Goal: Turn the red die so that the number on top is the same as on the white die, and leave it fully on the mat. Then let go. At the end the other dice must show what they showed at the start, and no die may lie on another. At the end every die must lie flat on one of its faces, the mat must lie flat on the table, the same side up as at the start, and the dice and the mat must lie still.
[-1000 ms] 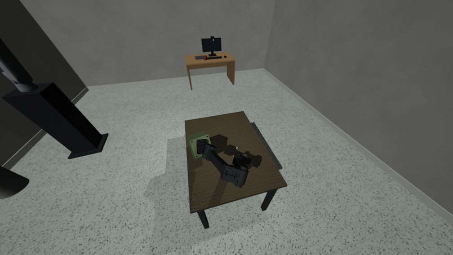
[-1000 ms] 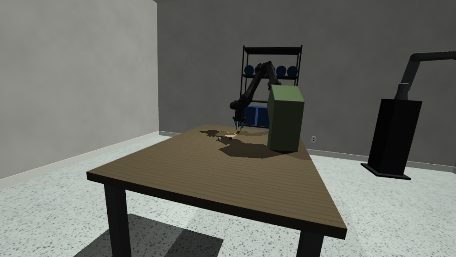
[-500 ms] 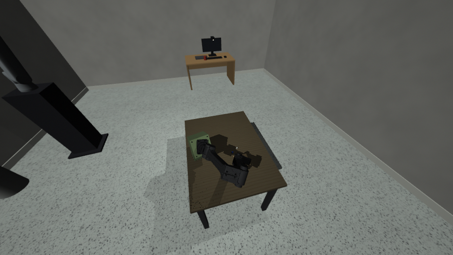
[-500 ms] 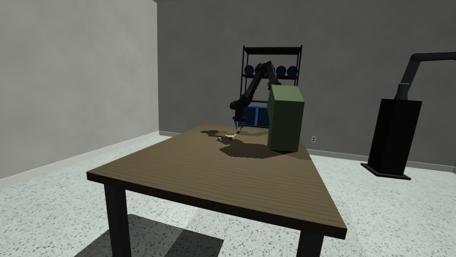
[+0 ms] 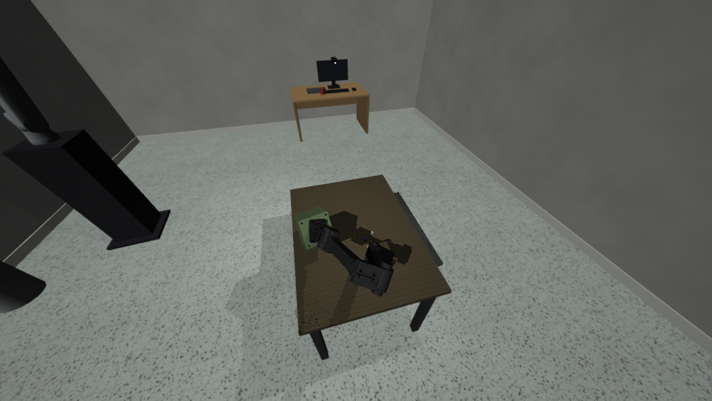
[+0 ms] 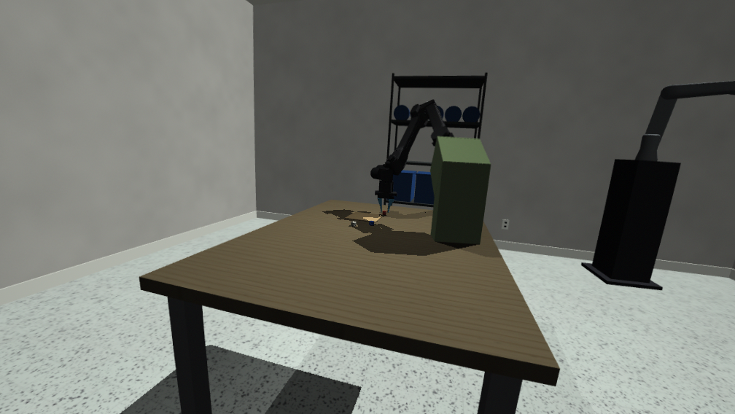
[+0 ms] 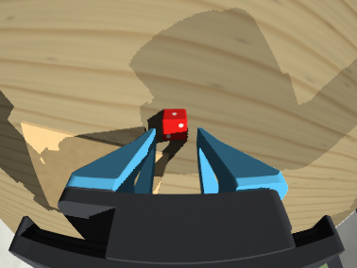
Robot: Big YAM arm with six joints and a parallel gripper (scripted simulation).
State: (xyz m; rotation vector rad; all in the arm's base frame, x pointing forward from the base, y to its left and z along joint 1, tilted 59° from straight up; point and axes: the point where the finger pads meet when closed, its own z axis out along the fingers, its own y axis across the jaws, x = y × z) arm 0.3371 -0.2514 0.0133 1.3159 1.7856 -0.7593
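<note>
My hand is 10 mm to the left of the red die and 10 mm above it. From my hand the other things lie so: tan mat: 80 mm ahead, 90 mm to the left, 20 mm below; then white die: 90 mm ahead, 250 mm to the left, 10 mm below; then blue die: 20 mm ahead, 210 mm to the left, 10 mm below.
</note>
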